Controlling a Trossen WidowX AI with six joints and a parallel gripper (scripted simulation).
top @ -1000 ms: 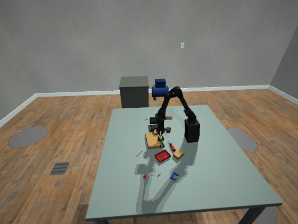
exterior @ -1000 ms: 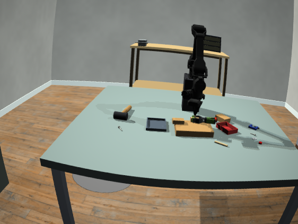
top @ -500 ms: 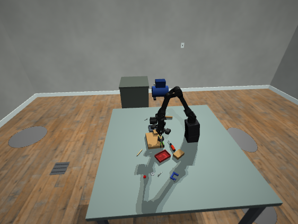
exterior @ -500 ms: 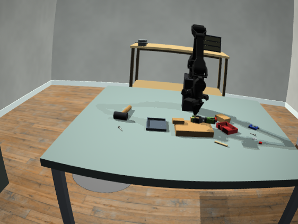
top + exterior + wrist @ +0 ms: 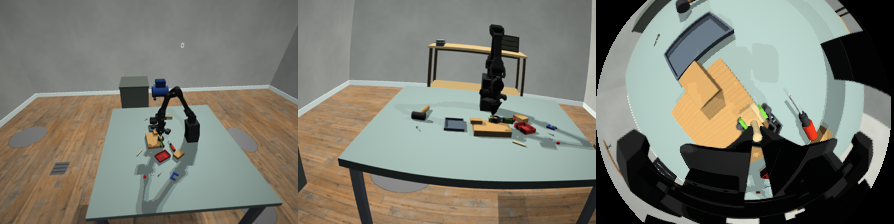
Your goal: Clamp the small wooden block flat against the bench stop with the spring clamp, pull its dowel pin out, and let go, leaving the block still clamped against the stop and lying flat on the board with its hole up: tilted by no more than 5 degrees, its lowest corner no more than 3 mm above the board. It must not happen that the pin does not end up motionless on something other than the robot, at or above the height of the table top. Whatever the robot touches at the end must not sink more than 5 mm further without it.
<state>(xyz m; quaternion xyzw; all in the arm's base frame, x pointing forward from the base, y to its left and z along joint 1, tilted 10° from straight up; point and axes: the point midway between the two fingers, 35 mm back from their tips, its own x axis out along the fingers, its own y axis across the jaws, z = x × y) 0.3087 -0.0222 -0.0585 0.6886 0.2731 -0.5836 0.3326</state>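
Right now the dowel pin is 4 cm below my hand. Also, from my hand: red tray 20 cm to the left, 10 cm below, 2 cm ahead; wooden board 9 cm below, 6 cm ahead, 1 cm to the right; dark tray 20 cm to the right, 10 cm below.
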